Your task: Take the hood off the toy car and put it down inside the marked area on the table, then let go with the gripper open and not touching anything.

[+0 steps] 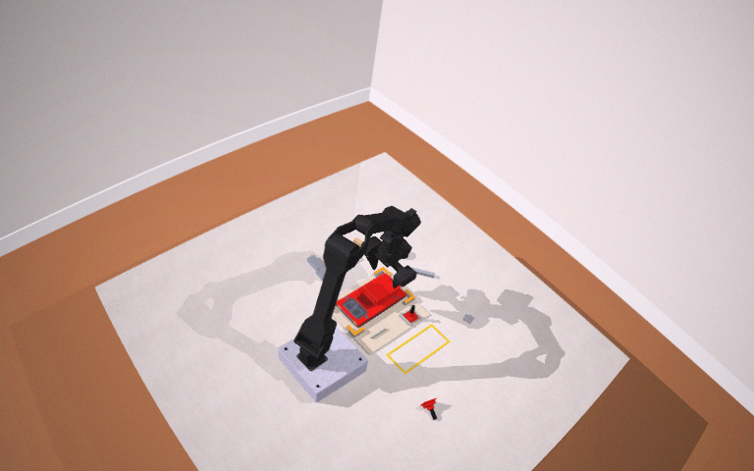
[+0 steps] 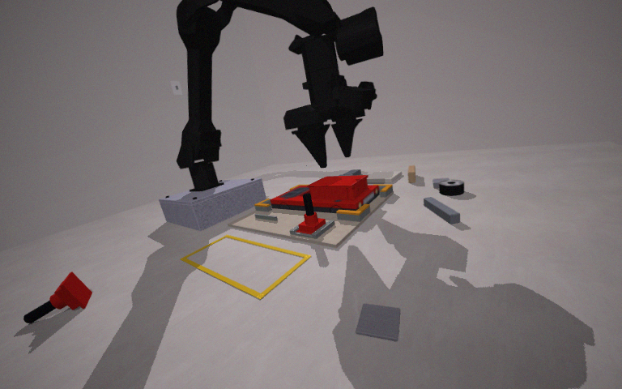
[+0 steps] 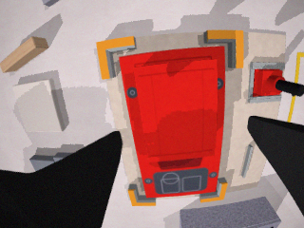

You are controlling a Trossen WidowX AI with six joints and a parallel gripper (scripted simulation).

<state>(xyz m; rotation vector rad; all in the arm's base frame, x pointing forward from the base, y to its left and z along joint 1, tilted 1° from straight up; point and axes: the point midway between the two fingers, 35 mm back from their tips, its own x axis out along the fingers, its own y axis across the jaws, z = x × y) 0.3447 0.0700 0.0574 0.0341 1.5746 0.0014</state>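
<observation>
Right now the red car hood is 4 cm below my gripper tip. The rest, counted from my gripper tip: wooden block (19 cm to the left, 9 cm ahead, 7 cm below); black wheel (18 cm ahead, 8 cm to the left, 8 cm below).
</observation>
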